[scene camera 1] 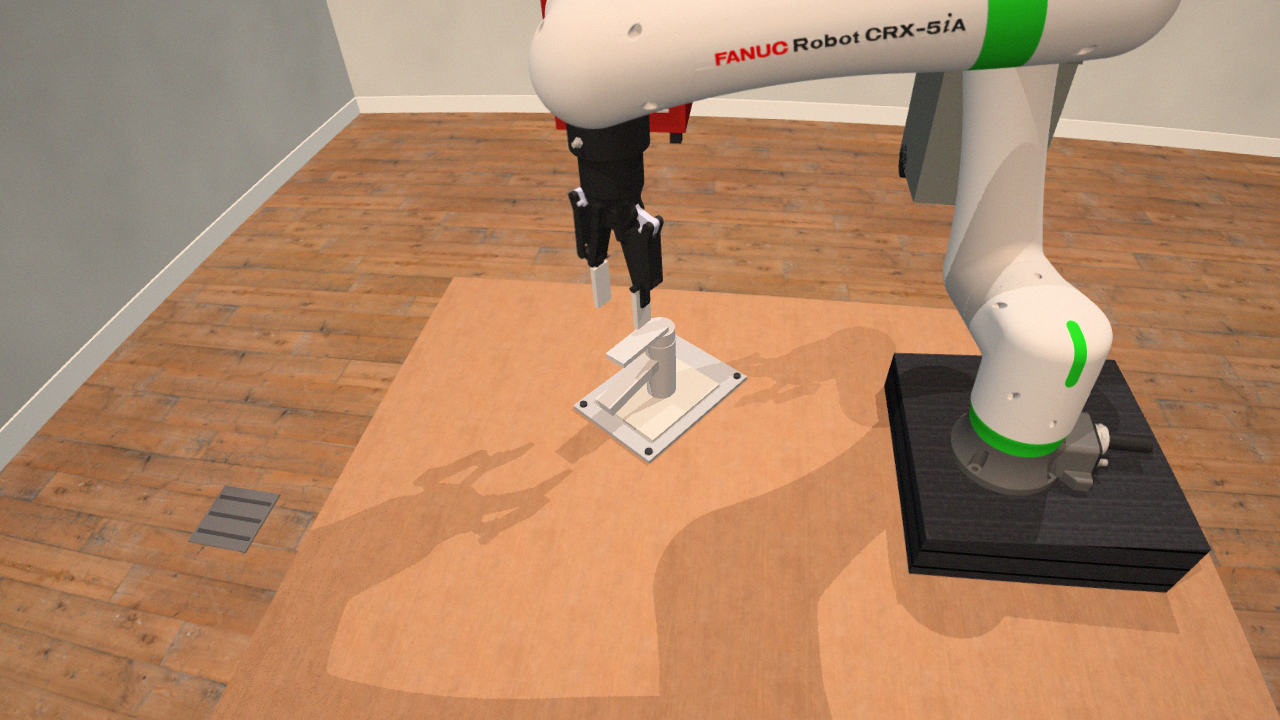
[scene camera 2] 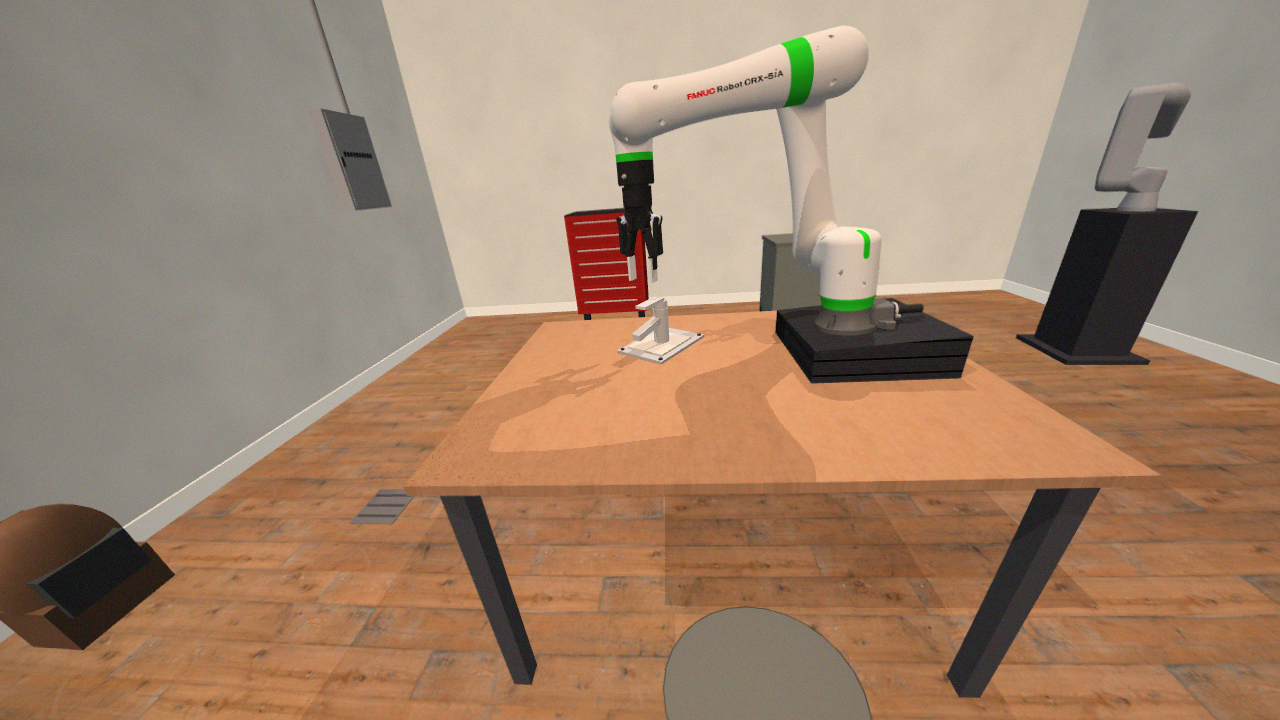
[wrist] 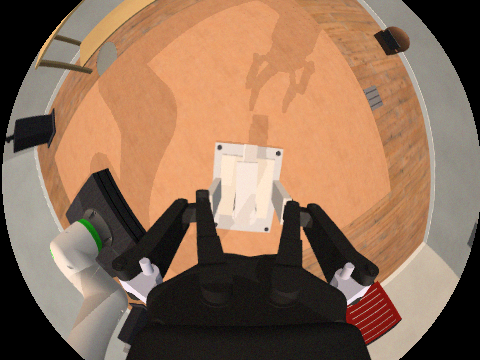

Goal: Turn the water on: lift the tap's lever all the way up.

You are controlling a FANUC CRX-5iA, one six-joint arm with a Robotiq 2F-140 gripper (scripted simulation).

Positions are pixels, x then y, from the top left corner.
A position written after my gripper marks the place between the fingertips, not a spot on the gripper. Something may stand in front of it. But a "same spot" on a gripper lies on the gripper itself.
my gripper: scene camera 1; scene camera 2; wrist 246, 189
same spot on my gripper: (scene camera 2: 654, 243) = (scene camera 1: 643, 268)
